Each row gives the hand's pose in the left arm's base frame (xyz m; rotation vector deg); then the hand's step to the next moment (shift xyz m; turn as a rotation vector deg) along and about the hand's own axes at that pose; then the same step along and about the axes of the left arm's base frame.
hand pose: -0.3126 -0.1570 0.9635 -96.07 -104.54 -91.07
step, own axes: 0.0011 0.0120 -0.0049 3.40 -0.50 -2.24
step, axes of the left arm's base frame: 0.0069 -0.0058 0.0094 -2.64 0.39 3.11
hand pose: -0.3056 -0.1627 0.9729 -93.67 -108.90 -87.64
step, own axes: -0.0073 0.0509 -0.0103 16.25 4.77 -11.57
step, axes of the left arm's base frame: 0.0398 -0.0201 0.0276 -7.15 0.12 19.22
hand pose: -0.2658 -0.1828 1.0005 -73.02 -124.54 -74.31
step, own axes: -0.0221 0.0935 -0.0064 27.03 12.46 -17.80
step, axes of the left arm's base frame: 0.0872 0.0012 0.0408 -7.98 2.28 33.67
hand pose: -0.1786 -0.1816 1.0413 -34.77 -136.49 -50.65
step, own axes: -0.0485 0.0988 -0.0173 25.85 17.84 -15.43
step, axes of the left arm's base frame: 0.0983 0.0450 0.0270 -4.78 7.35 33.88
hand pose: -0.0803 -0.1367 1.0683 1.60 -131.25 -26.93
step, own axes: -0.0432 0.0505 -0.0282 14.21 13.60 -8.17
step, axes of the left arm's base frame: 0.0563 0.0450 0.0047 -2.38 7.67 19.73
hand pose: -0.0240 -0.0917 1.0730 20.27 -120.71 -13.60
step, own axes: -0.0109 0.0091 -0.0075 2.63 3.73 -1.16
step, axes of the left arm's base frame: 0.0104 0.0121 -0.0019 -0.93 2.57 3.84
